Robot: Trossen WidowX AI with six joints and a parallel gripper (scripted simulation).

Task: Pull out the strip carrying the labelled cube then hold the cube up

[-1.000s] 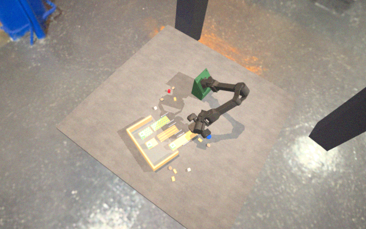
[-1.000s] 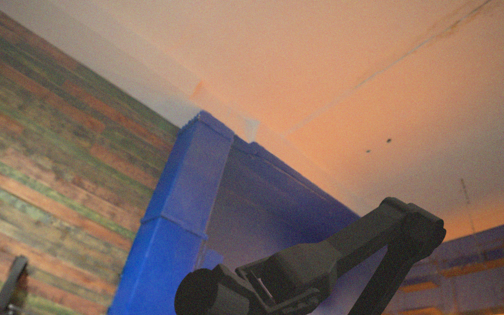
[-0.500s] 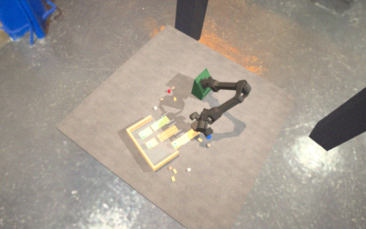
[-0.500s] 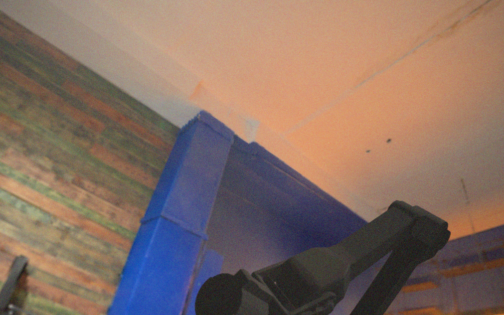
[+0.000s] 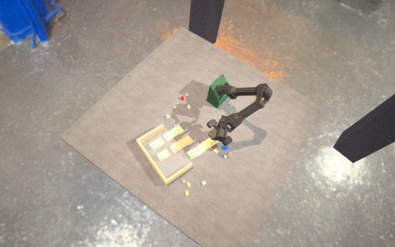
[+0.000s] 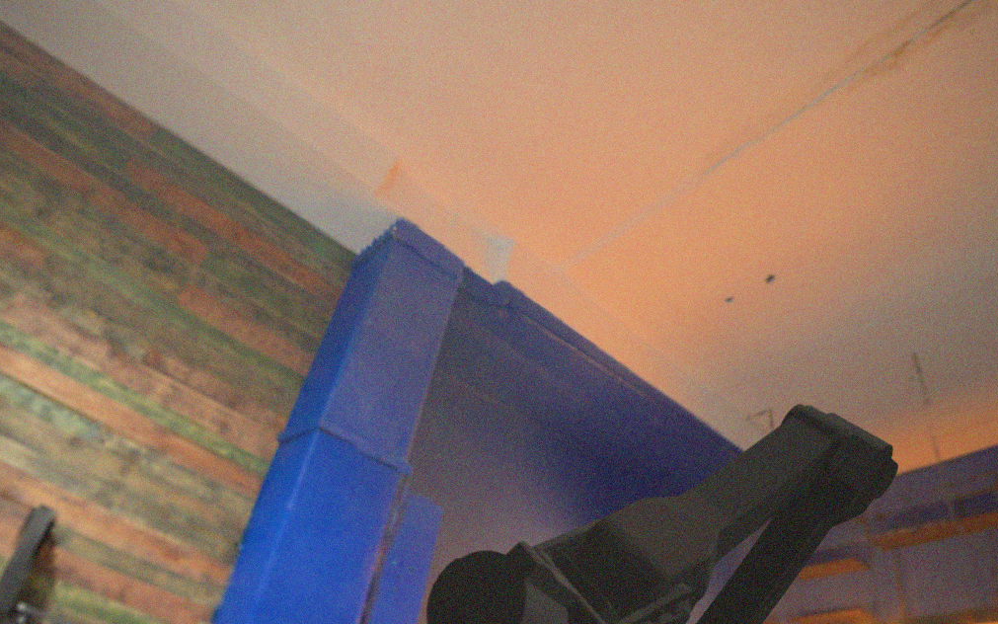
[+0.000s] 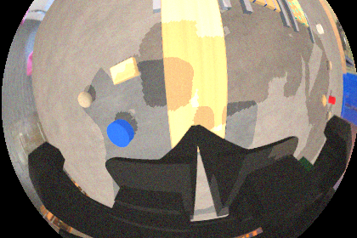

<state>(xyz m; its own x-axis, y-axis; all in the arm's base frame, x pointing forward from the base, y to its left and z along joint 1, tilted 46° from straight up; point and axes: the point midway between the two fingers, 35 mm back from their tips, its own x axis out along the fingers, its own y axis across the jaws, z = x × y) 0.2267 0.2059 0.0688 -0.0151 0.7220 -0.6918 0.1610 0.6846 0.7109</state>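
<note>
My gripper tip is now 10 cm short of the pale wooden strip and 2 cm to the left of it.
</note>
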